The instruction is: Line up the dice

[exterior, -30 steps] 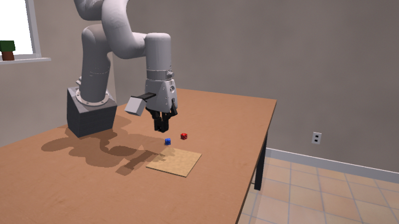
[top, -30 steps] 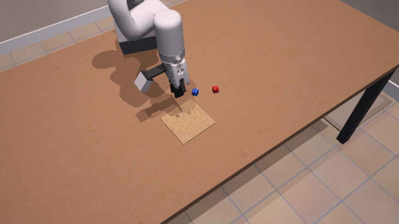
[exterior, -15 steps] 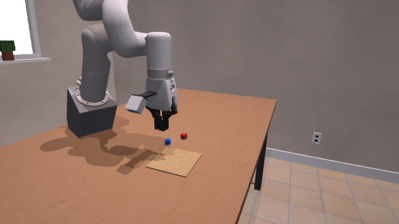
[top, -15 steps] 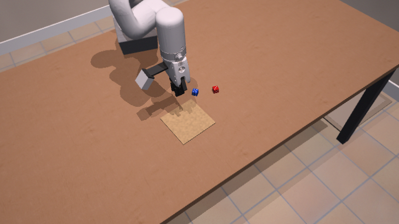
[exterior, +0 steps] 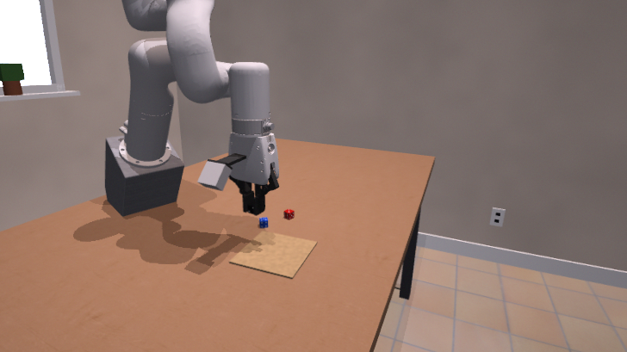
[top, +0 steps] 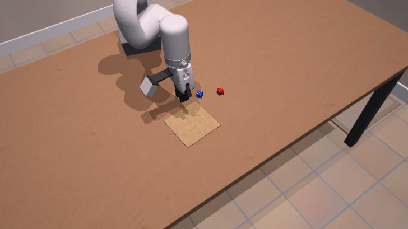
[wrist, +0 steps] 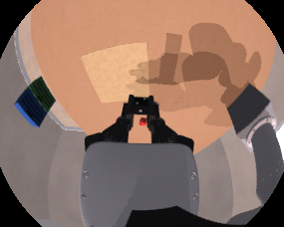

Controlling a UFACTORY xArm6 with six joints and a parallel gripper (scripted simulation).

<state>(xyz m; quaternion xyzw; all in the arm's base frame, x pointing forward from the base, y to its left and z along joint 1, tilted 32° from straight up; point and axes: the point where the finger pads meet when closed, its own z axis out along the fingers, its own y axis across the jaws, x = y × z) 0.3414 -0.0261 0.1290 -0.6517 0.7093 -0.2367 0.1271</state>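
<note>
Right now the tan mat is 10 cm below my hand, 5 cm ahead of it and 1 cm to the right of it. Also, from my hand: red die 16 cm to the left, 9 cm below, 1 cm ahead; then black die 1 cm below; then blue die 9 cm to the left, 9 cm below, 3 cm behind.
</note>
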